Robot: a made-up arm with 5 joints. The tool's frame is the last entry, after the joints. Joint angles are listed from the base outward. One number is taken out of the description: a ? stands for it. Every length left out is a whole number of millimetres.
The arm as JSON. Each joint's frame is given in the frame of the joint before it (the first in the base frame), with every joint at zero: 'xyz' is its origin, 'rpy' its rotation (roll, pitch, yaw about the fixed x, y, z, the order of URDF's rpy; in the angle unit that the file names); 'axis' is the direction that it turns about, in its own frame. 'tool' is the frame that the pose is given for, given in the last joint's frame.
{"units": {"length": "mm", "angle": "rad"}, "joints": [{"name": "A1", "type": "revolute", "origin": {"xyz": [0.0, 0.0, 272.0], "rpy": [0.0, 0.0, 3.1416]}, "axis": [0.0, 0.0, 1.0]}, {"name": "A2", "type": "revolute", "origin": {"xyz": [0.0, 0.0, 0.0], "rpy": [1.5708, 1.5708, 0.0]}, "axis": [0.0, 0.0, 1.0]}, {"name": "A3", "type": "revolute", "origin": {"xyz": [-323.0, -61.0, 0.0], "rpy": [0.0, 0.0, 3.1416]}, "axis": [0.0, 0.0, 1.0]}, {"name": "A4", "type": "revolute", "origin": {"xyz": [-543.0, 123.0, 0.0], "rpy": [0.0, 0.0, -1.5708]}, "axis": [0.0, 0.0, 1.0]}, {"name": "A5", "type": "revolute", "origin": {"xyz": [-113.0, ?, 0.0], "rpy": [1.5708, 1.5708, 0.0]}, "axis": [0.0, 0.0, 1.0]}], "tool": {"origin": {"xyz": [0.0, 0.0, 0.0], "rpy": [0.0, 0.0, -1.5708]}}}
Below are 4 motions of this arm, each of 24 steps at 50 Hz.
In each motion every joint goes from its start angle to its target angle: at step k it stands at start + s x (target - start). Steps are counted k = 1, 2, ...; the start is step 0. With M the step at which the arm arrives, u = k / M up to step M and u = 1 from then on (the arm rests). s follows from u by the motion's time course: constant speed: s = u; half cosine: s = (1 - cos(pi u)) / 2; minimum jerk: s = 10 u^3 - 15 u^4 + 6 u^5.
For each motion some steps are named. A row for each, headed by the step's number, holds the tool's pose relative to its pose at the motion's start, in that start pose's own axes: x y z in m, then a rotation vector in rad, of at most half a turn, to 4 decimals.
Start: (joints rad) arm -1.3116 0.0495 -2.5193 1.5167 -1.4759
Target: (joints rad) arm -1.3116 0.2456 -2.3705 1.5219 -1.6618
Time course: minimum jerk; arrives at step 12
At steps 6, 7, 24:
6: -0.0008 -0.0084 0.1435 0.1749 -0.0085 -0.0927
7: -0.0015 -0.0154 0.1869 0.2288 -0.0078 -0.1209
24: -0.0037 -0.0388 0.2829 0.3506 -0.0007 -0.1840

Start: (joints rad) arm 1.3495 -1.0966 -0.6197 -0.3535 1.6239
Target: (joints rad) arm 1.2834 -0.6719 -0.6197 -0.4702 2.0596
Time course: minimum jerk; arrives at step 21
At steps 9, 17, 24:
9: 0.0145 0.0845 0.0422 -0.1095 0.0369 0.1497
17: 0.0444 0.2271 0.0816 -0.2689 0.1330 0.3887
24: 0.0473 0.2399 0.0834 -0.2819 0.1436 0.4096

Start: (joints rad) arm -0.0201 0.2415 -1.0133 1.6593 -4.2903
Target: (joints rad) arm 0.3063 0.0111 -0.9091 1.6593 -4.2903
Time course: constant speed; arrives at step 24
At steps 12, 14, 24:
12: -0.0660 0.0741 -0.0160 0.1079 0.0867 -0.1070
14: -0.0762 0.0871 -0.0172 0.1256 0.1005 -0.1256
24: -0.1235 0.1543 -0.0172 0.2123 0.1675 -0.2218

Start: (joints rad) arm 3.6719 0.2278 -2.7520 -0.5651 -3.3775
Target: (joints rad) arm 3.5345 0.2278 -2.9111 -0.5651 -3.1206
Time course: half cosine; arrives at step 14
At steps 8, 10, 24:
8: -0.0606 -0.0298 0.0040 0.0155 -0.0959 0.0729
10: -0.0812 -0.0372 0.0039 0.0156 -0.1281 0.0966
24: -0.1008 -0.0432 0.0032 0.0133 -0.1583 0.1189

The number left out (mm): -144.0
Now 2 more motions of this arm.
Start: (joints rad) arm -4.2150 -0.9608 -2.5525 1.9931 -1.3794
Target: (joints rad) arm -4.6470 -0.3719 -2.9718 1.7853 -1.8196
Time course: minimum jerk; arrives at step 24
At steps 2, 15, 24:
2: 0.0010 0.0009 0.0010 -0.0006 -0.0021 -0.0021
15: 0.0892 0.1071 0.1785 -0.0376 -0.3131 -0.3049
24: 0.0885 0.1384 0.2533 -0.0254 -0.4360 -0.4196

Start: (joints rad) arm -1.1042 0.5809 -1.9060 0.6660 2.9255
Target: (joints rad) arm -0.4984 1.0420 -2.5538 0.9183 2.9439
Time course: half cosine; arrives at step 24
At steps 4, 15, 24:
4: -0.0127 0.0375 0.0046 -0.0251 -0.0010 -0.0309
15: -0.0534 0.4129 -0.0032 -0.2527 -0.0081 -0.3242
24: -0.0184 0.5983 -0.0422 -0.3604 -0.0107 -0.4727

